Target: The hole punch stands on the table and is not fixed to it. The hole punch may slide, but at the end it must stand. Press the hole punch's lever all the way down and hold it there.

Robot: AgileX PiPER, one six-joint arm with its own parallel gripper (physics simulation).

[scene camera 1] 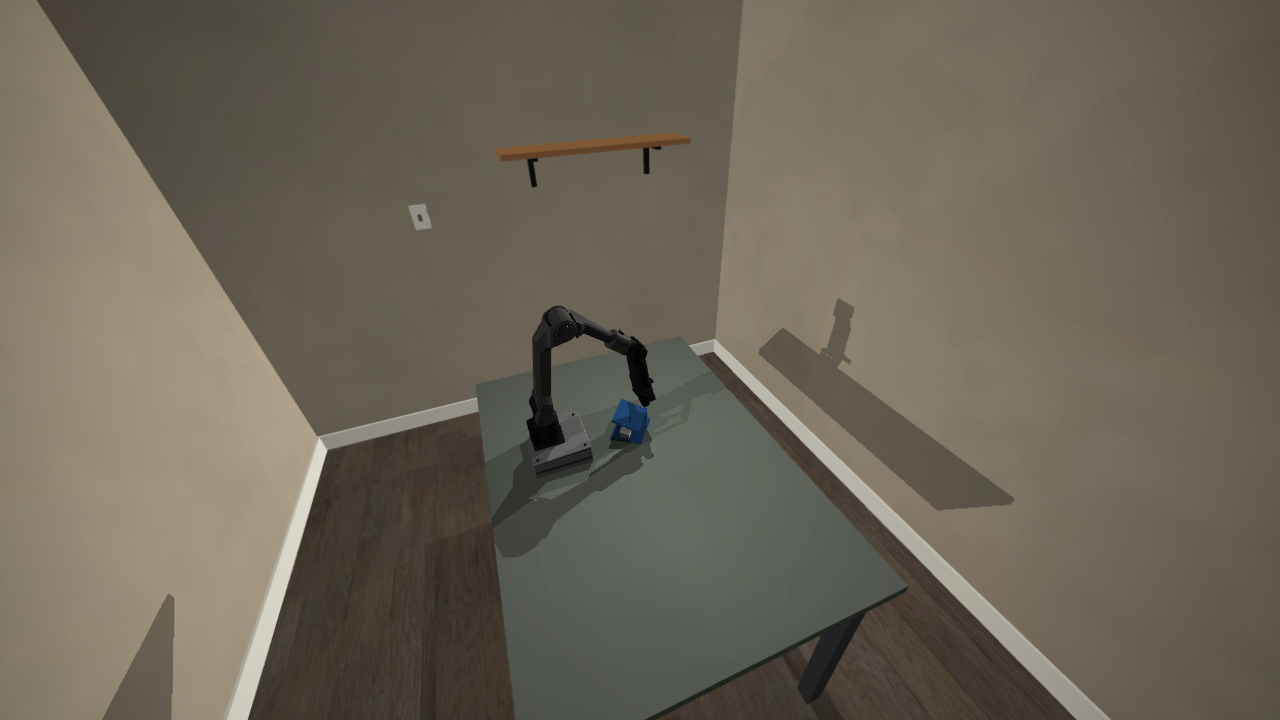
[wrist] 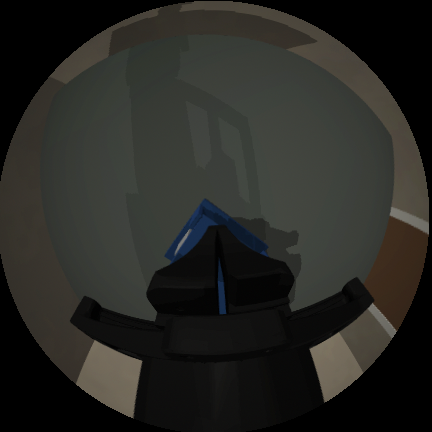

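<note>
The blue hole punch [scene camera 1: 631, 419] [wrist: 201, 227] stands upright on the grey-green table [scene camera 1: 698, 555] [wrist: 310, 150], in front of the arm's base. In the scene view its lever [scene camera 1: 631, 412] slopes above the base, with a gap where a pale metal part [scene camera 1: 625, 432] shows. My gripper [scene camera 1: 648, 402] [wrist: 217, 235] is shut with nothing between its fingers. It points down, and its tips are at the raised far edge of the lever in the scene view. Whether they touch it I cannot tell. In the wrist view the fingers cover much of the punch.
The arm's grey base plate [scene camera 1: 572, 447] stands on the table just left of the punch in the scene view. A wooden shelf [scene camera 1: 595, 147] and a white switch plate [scene camera 1: 419, 216] are on the back wall. Shadows of the arm lie across the table.
</note>
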